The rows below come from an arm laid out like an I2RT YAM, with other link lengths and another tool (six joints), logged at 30 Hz.
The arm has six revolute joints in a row. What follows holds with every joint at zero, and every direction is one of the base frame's. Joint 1 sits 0.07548 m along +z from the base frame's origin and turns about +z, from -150 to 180 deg. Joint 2 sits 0.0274 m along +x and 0.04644 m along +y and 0.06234 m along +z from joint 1 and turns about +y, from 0 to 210 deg. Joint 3 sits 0.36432 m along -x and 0.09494 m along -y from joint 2 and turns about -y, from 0 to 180 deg. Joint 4 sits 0.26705 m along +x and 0.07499 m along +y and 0.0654 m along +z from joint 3 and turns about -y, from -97 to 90 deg. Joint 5 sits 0.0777 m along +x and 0.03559 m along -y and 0.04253 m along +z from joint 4 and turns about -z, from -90 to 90 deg. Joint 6 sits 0.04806 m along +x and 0.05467 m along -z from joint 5 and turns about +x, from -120 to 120 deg. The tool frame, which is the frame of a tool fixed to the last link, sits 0.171 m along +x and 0.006 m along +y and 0.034 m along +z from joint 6; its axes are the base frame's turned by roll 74.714, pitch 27.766 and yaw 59.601 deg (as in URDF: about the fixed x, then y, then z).
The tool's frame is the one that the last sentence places.
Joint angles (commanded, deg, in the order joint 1, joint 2, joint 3, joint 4, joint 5, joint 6), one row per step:
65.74, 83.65, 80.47, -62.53, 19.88, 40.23
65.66, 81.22, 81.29, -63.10, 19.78, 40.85
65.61, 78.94, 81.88, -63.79, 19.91, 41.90
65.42, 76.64, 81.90, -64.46, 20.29, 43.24
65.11, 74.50, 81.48, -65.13, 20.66, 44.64
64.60, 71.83, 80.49, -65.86, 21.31, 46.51
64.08, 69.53, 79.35, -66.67, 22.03, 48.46
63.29, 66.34, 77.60, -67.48, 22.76, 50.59
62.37, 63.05, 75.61, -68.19, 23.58, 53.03
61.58, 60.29, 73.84, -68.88, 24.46, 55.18
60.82, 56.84, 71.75, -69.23, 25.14, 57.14
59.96, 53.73, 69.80, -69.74, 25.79, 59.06
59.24, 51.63, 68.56, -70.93, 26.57, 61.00
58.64, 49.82, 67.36, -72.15, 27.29, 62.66
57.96, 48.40, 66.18, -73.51, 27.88, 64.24
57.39, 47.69, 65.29, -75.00, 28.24, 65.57
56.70, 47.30, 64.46, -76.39, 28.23, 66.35
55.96, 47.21, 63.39, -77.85, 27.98, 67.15
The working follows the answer.
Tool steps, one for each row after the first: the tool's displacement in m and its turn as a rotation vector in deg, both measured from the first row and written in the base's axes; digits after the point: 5 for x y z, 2 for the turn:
-0.00266, -0.00708, 0.01944, 2.78, -0.88, -0.56
-0.00538, -0.01622, 0.03597, 5.23, -1.62, -1.55
-0.00754, -0.02862, 0.04840, 7.26, -2.26, -3.02
-0.00959, -0.04224, 0.05615, 8.79, -2.63, -4.65
-0.01161, -0.06092, 0.06225, 10.38, -3.09, -6.99
-0.01338, -0.07903, 0.06448, 11.45, -3.36, -9.44
-0.01653, -0.10247, 0.06591, 12.89, -3.73, -12.29
-0.01973, -0.12687, 0.06534, 14.45, -4.12, -15.55
-0.02263, -0.14804, 0.06331, 15.60, -4.53, -18.47
-0.02750, -0.16976, 0.06141, 17.41, -5.06, -21.08
-0.03210, -0.19037, 0.05771, 18.88, -5.49, -23.74
-0.03591, -0.20831, 0.05330, 19.41, -5.71, -26.35
-0.03985, -0.22427, 0.04785, 19.55, -5.88, -28.60
-0.04371, -0.23906, 0.04074, 19.19, -5.84, -30.81
-0.04717, -0.25051, 0.03315, 18.21, -5.50, -32.63
-0.05065, -0.25975, 0.02504, 16.85, -4.93, -33.99
-0.05468, -0.26829, 0.01436, 14.97, -3.97, -35.35

Tool pose at each row, in the base's axes (x y z in m, rotation vector in deg; rounded; the steps above come from the unrounded poses):
0.25044, 0.31247, 0.30446, 49.69, 122.26, 15.47
0.24778, 0.30539, 0.32391, 51.59, 121.23, 18.53
0.24505, 0.29625, 0.34044, 53.77, 120.07, 20.97
0.24289, 0.28385, 0.35286, 56.23, 118.70, 22.65
0.24085, 0.27022, 0.36061, 58.64, 117.46, 23.60
0.23883, 0.25155, 0.36671, 61.76, 115.74, 24.27
0.23706, 0.23344, 0.36894, 64.74, 114.09, 24.25
0.23391, 0.21000, 0.37037, 68.26, 112.04, 24.44
0.23070, 0.18560, 0.36981, 72.20, 109.66, 24.54
0.22780, 0.16443, 0.36778, 75.51, 107.41, 24.37
0.22294, 0.14270, 0.36587, 78.80, 105.10, 25.11
0.21834, 0.12209, 0.36217, 81.95, 102.83, 25.40
0.21453, 0.10416, 0.35776, 84.58, 100.84, 24.64
0.21059, 0.08819, 0.35232, 86.66, 99.17, 23.64
0.20673, 0.07340, 0.34521, 88.49, 97.73, 22.04
0.20327, 0.06196, 0.33762, 89.74, 96.88, 19.91
0.19978, 0.05272, 0.32951, 90.45, 96.58, 17.53
0.19576, 0.04417, 0.31883, 91.04, 96.63, 14.46

